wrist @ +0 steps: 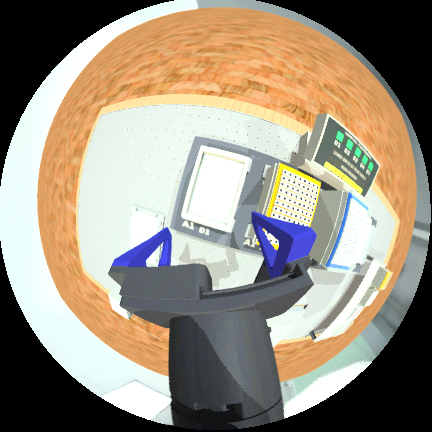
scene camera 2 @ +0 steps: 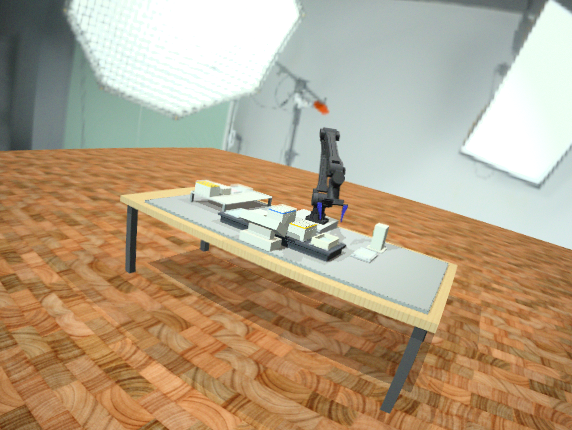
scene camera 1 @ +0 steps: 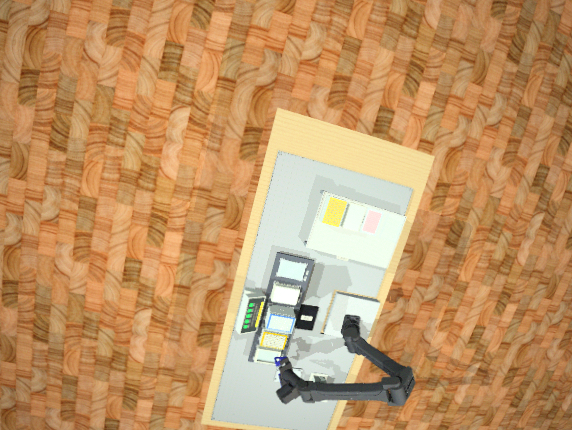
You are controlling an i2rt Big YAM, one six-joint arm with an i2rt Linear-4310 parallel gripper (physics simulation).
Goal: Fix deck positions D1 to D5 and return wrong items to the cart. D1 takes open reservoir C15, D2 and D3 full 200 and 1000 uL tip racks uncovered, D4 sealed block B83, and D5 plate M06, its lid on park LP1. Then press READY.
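Where they show: gripper, fingertip midpoint: (wrist: 209,223) (scene camera 2: 330,221) (scene camera 1: 277,365); arm's base, origin of the base link: (scene camera 2: 316,220) (scene camera 1: 350,324).
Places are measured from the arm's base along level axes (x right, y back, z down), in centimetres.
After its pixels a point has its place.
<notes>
My gripper (scene camera 1: 281,362) {y -38.4, x -19.6, z -11.9 cm} (scene camera 2: 331,220) {y -38.4, x -19.6, z -11.9 cm} (wrist: 209,223) {y -38.4, x -19.6, z -11.9 cm} is open and empty, above and in front of the D1 end of the deck. A white open tray (scene camera 1: 268,356) {y -42.2, x -21.5, z -3.1 cm} (scene camera 2: 326,242) {y -49.1, x -23.0, z -5.0 cm} (wrist: 216,190) {y -42.3, x -20.3, z -3.1 cm} sits at D1. An uncovered yellow-rimmed tip rack (scene camera 1: 273,341) {y -41.9, x -8.3, z -8.3 cm} (scene camera 2: 302,231) {y -48.3, x -10.8, z -6.2 cm} (wrist: 299,195) {y -44.2, x -7.8, z -8.3 cm} sits at D2, partly behind a finger in the wrist view. A blue-rimmed rack (scene camera 1: 280,323) {y -40.9, x 4.7, z -12.2 cm} (scene camera 2: 282,211) {y -46.6, x 1.4, z -12.0 cm} (wrist: 351,232) {y -41.1, x 2.4, z -12.2 cm} is at D3. A white-topped block (scene camera 1: 285,295) {y -39.9, x 16.8, z -6.4 cm} is at D4, and a pale plate (scene camera 1: 292,269) {y -38.2, x 29.3, z -2.7 cm} at D5. Their printed codes are unreadable. The status panel (scene camera 1: 252,315) {y -54.6, x 5.4, z -8.6 cm} (wrist: 347,155) {y -54.9, x 3.0, z -8.8 cm} shows green D1 to D5 lamps.
The cart (scene camera 1: 355,246) {y -8.9, x 45.4, z -3.1 cm} (scene camera 2: 245,198) {y -10.2, x 43.4, z -3.1 cm} holds a yellow rack (scene camera 1: 335,212) (scene camera 2: 206,188), a white item (scene camera 1: 353,219) {y -14.7, x 59.5, z -7.4 cm} and a pink-topped item (scene camera 1: 372,221) {y -3.9, x 59.5, z -4.8 cm}. A black labelled block (scene camera 1: 307,324) {y -23.3, x -3.2, z 2.1 cm} stands beside the deck. A flat white piece (scene camera 2: 365,255) {y -31.8, x -38.4, z 1.1 cm} (wrist: 145,222) {y -32.2, x -36.2, z 1.1 cm} and an upright white block (scene camera 2: 380,236) {y -13.5, x -40.5, z -5.1 cm} stand near D1.
</notes>
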